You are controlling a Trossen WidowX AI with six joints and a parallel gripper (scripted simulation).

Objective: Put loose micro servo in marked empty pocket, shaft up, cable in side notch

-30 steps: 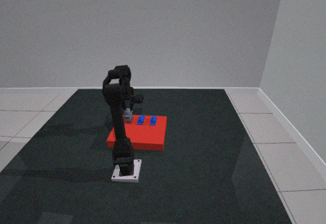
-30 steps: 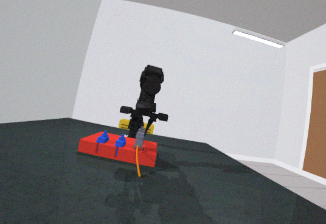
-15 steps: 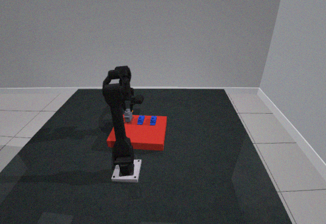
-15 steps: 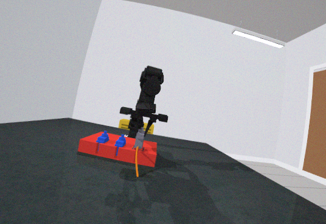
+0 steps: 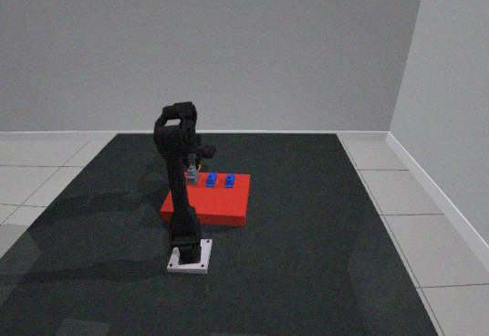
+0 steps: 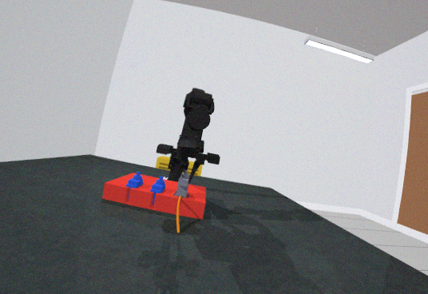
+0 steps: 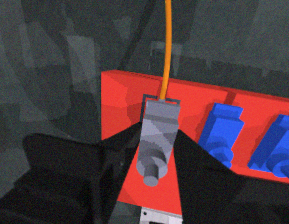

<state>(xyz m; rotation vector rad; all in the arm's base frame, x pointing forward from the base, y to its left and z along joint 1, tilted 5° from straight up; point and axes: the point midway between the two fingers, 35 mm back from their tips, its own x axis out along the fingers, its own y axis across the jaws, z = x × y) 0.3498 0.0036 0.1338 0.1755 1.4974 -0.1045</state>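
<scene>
Now: the red deck 140 mm behind my gripper tip, 70 mm below it and 50 mm to the right of it.
</scene>
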